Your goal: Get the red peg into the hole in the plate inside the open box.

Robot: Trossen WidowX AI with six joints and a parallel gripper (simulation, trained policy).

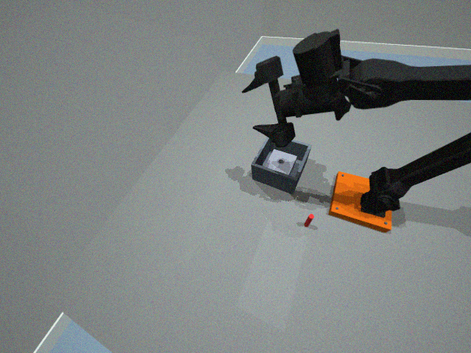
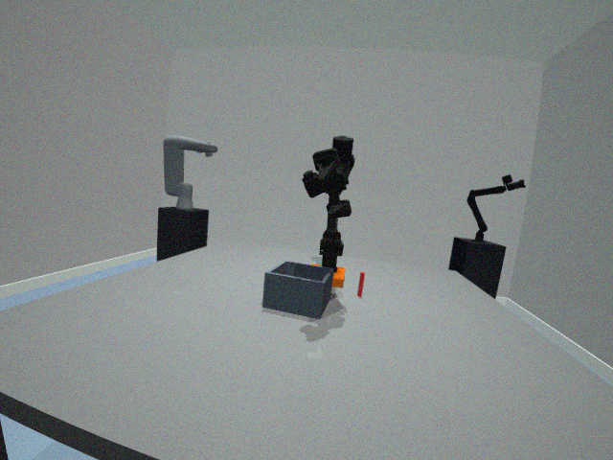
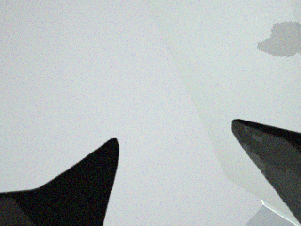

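Right now the red peg is 23 cm behind my gripper tip, 13 cm to the left of it and 27 cm below it. Also, from my gripper tip: dark box (9 cm behind, 5 cm to the right, 28 cm below).
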